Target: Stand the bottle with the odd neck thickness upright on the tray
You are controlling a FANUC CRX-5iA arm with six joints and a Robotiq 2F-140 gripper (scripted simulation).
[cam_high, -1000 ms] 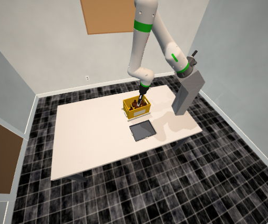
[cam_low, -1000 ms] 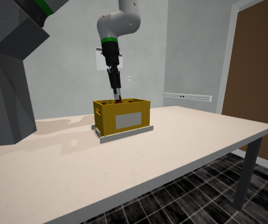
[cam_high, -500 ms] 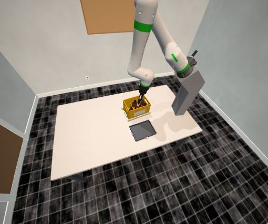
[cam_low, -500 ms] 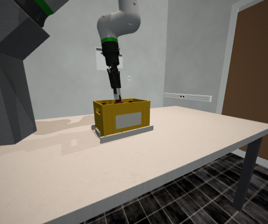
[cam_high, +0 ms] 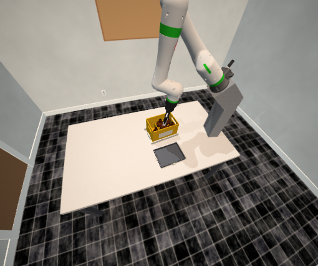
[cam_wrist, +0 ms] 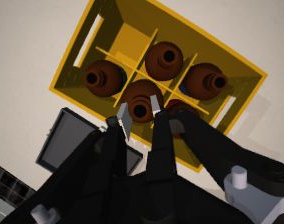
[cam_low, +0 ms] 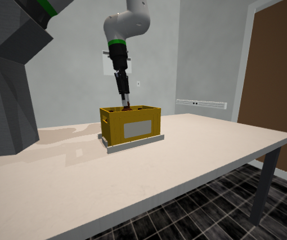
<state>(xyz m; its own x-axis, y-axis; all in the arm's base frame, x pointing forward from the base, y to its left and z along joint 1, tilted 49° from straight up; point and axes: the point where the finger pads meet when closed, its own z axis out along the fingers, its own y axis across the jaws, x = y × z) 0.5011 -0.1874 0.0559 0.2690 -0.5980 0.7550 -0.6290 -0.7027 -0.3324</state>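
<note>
Right now my hand is 80 mm above the brown bottle and 10 mm to the left of it. The rest, counted from my hand: crate: 130 mm below, 50 mm to the right, 10 mm behind; dark grey tray: 210 mm to the left, 200 mm below, 110 mm ahead.
</note>
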